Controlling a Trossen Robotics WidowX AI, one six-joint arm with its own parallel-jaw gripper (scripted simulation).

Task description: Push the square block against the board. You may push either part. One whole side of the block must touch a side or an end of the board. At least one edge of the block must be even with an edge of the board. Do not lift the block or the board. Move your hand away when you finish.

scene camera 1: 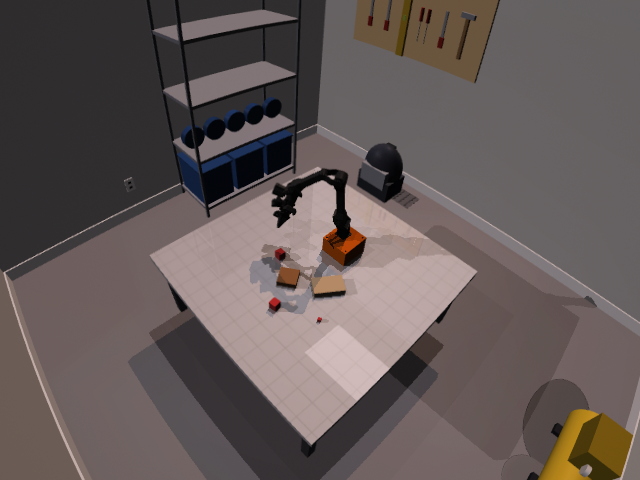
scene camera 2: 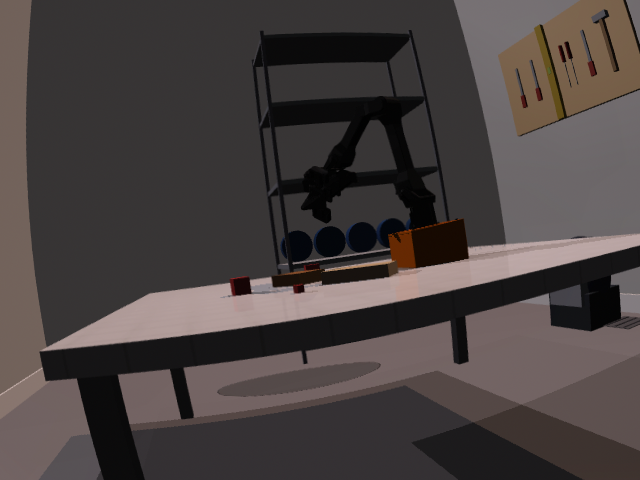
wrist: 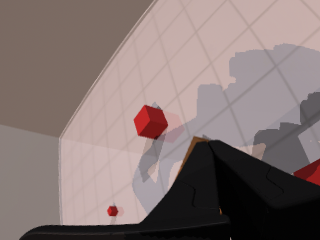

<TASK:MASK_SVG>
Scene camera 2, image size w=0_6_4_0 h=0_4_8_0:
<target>my gripper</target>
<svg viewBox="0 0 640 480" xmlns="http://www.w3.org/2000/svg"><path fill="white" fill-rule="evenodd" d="M313 166L303 174L303 189L309 194L303 202L301 209L312 209L313 217L327 224L331 221L331 209L327 208L326 202L331 203L335 195L340 196L343 185L338 178L329 178L327 170Z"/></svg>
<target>board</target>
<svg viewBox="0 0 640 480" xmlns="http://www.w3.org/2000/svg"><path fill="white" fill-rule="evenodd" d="M397 261L323 271L321 272L322 285L389 277L399 272Z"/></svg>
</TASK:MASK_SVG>
